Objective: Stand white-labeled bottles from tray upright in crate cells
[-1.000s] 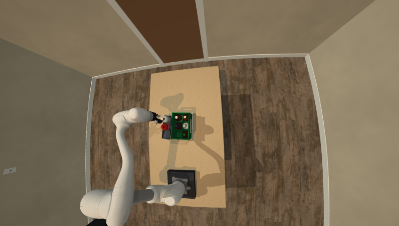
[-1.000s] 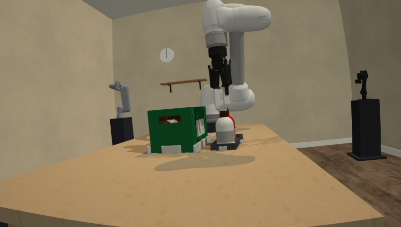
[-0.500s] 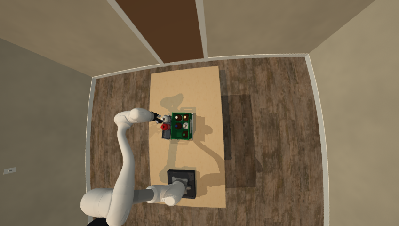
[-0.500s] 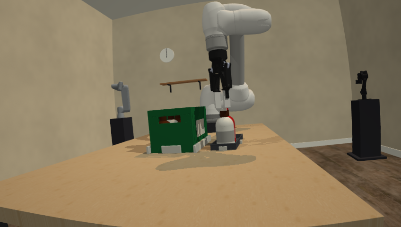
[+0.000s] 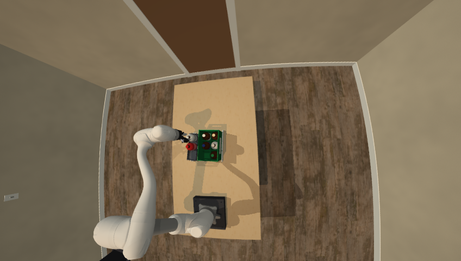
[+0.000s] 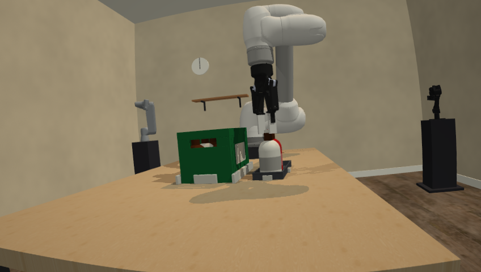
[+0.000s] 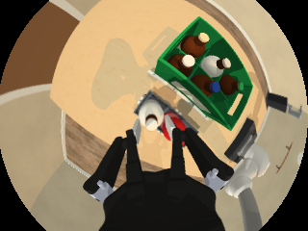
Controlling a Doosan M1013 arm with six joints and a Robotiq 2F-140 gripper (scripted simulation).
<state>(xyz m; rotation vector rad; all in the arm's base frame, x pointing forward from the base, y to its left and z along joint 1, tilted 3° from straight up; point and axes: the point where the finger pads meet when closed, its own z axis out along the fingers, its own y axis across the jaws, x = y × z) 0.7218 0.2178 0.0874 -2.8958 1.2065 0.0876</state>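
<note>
My hand is 90 mm above the white-labeled bottle. Also, from my hand: dark tray: 160 mm below, 90 mm behind; then green crate: 210 mm to the right, 90 mm below, 60 mm behind; then red-labeled bottle: 90 mm below, 90 mm behind.
</note>
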